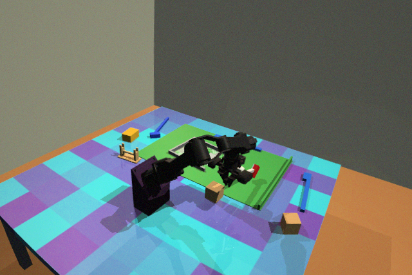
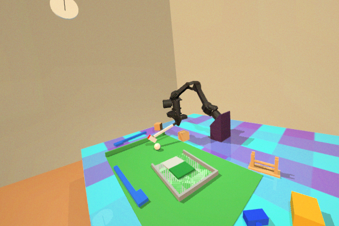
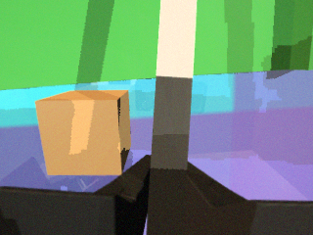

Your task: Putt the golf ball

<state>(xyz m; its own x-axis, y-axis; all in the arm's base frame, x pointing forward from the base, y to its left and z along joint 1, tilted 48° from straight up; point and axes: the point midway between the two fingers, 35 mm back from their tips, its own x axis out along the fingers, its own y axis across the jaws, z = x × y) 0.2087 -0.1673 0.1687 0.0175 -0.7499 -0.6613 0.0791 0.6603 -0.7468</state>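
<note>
My gripper tip is 12 cm short of the red putter and 1 cm to the left of it. Also, from my gripper tip: golf ball 23 cm ahead, 5 cm to the left, 7 cm below; then yellow block 12 cm ahead, 73 cm to the left, 7 cm below; then small wooden fence 3 cm behind, 58 cm to the left, 6 cm below.
</note>
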